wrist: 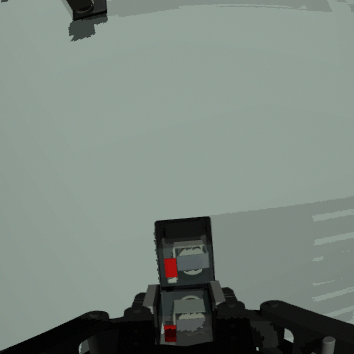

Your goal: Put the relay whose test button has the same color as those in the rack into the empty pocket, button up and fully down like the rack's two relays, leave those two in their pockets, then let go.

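Frame: origin at the arm's base, x ahead, y left, z up, level; millimetres.
Where they show: gripper, fingertip midpoint: (pixel 184 297).
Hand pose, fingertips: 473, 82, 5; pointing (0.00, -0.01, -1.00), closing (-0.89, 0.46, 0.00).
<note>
Things, the pixels of their top centre, and the offset from my fingertips, as dx, dy, dz. "spot": a spot on its surface instead. Level surfaces: height alone.
- relay, middle of its top: (pixel 185 266) -13, -21, +20
- dark block, surface spot: (pixel 94 10) spot: -45, -206, -15
- pale grey-green surface, its level: dz -28
A relay (pixel 186 272) with a clear housing, dark edges and a red test button shows at the bottom centre of the wrist view. The red also shows in its lower face, nearer the gripper. My gripper (pixel 184 297) is shut on this relay, with one fingertip at its left side and one at its right. The relay stands out beyond the fingertips and looks slightly turned in the view. Its underside is hidden, and I cannot tell its height above the surface. The rack, its two relays and the empty pocket do not show in the wrist view.
A dark block (pixel 94 10) with a rounded part on it is cut off by the top left edge, with a dark shadow beside it. A pale grey-green surface (pixel 200 125) spreads below the gripper. A broad shadow with light stripes lies at the lower right.
</note>
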